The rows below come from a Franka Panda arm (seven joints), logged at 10 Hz.
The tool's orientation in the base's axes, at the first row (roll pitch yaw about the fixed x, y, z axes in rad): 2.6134, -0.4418, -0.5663
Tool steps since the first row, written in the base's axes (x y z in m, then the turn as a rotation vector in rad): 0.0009, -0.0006, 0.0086, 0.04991, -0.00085, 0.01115; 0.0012, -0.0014, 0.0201, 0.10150, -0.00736, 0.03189; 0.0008, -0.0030, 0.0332, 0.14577, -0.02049, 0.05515; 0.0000, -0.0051, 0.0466, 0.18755, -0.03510, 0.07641; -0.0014, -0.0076, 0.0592, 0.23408, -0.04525, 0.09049
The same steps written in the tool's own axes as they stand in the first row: 0.0047, 0.0037, -0.0063, 0.04325, -0.02660, -0.00612; 0.0102, 0.0092, -0.0148, 0.09464, -0.04645, -0.01612; 0.0163, 0.0164, -0.0240, 0.14472, -0.05637, -0.02427; 0.0224, 0.0244, -0.0332, 0.19277, -0.06468, -0.03004; 0.0279, 0.0325, -0.0415, 0.23921, -0.08206, -0.03279
